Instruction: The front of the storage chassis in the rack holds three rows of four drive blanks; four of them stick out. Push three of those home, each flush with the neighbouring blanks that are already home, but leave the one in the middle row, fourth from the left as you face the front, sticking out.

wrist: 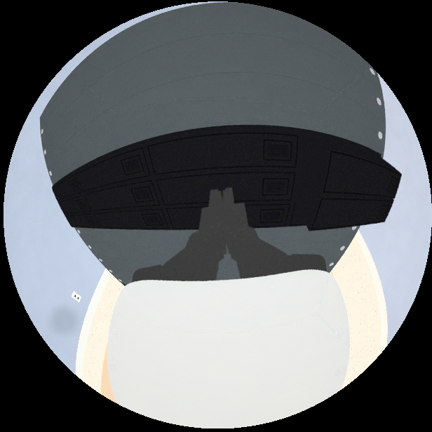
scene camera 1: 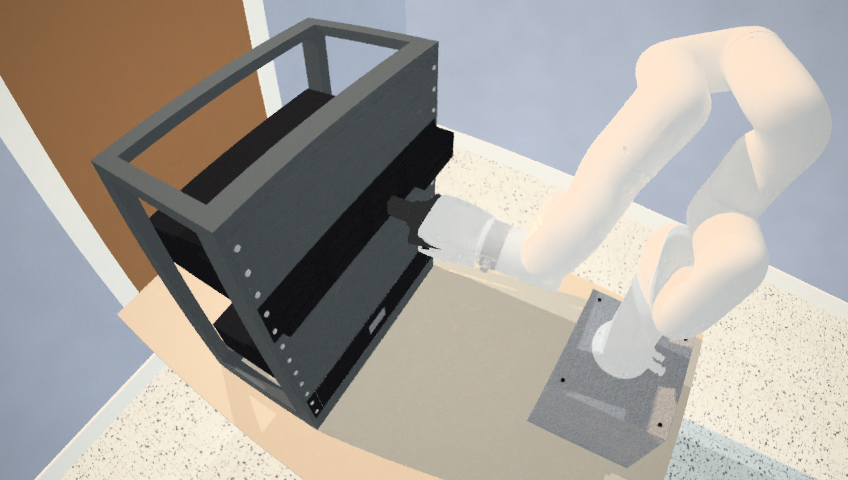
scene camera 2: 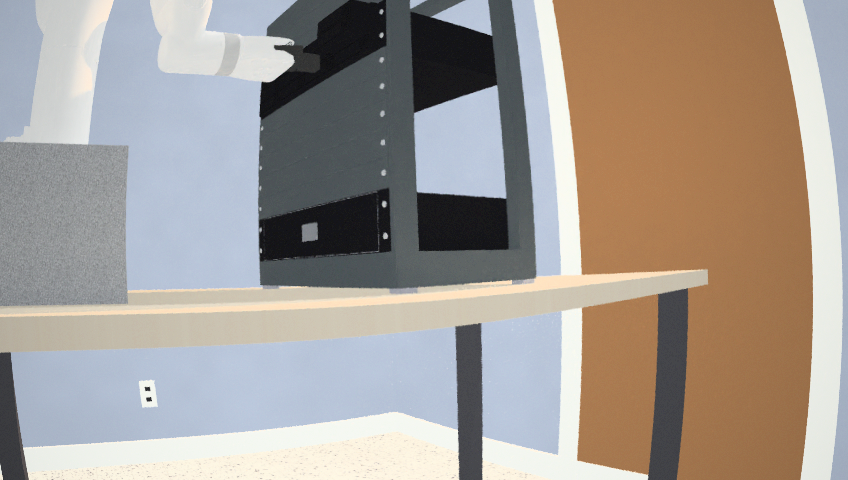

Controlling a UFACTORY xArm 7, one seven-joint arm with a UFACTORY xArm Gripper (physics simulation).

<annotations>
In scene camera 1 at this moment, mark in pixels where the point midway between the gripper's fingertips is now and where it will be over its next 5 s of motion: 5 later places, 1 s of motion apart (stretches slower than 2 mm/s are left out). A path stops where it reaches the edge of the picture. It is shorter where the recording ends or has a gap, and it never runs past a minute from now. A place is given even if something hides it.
The gripper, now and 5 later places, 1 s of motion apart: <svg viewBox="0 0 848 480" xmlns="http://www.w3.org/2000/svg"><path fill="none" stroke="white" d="M389 204L404 197L398 191L392 189L387 187L446 144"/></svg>
</annotations>
